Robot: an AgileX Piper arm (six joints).
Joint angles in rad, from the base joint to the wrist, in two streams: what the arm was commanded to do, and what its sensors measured. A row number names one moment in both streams.
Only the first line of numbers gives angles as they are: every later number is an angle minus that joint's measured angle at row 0.
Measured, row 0:
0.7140, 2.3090, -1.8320, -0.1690, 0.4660, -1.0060
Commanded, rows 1 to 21:
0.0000, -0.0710, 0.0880, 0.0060, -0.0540, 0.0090
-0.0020, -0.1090, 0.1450, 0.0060, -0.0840, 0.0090
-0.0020, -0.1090, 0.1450, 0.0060, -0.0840, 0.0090
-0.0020, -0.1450, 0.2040, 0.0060, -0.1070, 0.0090
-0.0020, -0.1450, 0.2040, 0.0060, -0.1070, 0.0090
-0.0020, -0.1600, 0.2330, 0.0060, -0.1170, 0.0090
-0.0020, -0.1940, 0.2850, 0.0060, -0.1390, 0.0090
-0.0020, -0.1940, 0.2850, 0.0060, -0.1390, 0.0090
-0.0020, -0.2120, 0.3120, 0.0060, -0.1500, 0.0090
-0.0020, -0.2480, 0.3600, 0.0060, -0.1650, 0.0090
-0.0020, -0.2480, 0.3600, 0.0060, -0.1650, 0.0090
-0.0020, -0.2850, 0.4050, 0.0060, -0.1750, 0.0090
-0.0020, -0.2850, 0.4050, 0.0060, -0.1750, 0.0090
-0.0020, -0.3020, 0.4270, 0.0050, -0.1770, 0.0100
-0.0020, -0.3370, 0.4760, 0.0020, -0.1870, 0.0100
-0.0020, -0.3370, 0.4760, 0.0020, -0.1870, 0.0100
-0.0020, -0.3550, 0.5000, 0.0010, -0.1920, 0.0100
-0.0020, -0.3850, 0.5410, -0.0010, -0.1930, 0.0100
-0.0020, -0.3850, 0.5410, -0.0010, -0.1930, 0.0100
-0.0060, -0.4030, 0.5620, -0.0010, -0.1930, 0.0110
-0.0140, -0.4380, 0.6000, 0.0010, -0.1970, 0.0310
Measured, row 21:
-0.0010, -0.3890, 0.5530, -0.0010, -0.1890, 0.0010
